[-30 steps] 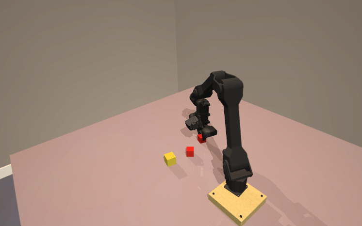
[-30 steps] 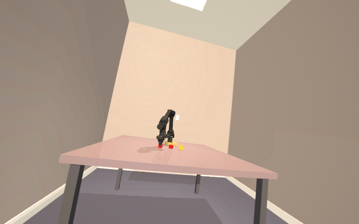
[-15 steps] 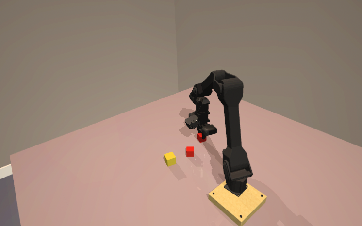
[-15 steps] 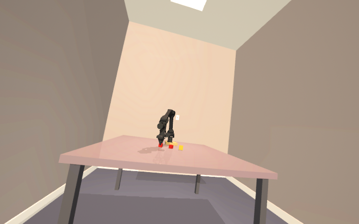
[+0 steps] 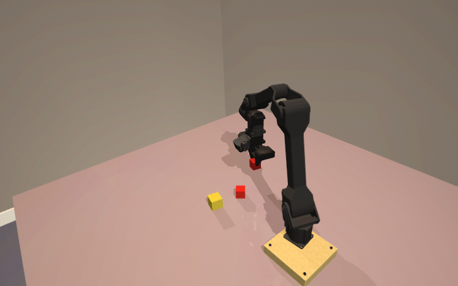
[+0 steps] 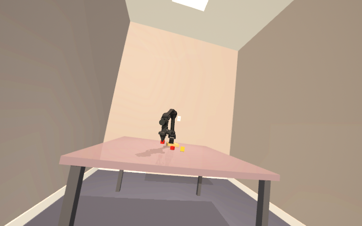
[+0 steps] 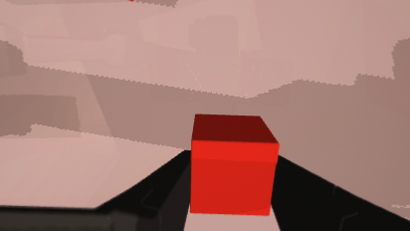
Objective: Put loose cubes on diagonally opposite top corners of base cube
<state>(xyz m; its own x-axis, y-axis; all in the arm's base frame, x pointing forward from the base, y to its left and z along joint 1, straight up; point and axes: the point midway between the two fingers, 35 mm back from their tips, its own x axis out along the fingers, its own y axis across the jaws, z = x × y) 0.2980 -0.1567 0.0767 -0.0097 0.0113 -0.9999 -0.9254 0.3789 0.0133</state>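
Right now my gripper tip is 21 cm to the right of the yellow base cube and 5 cm above it.
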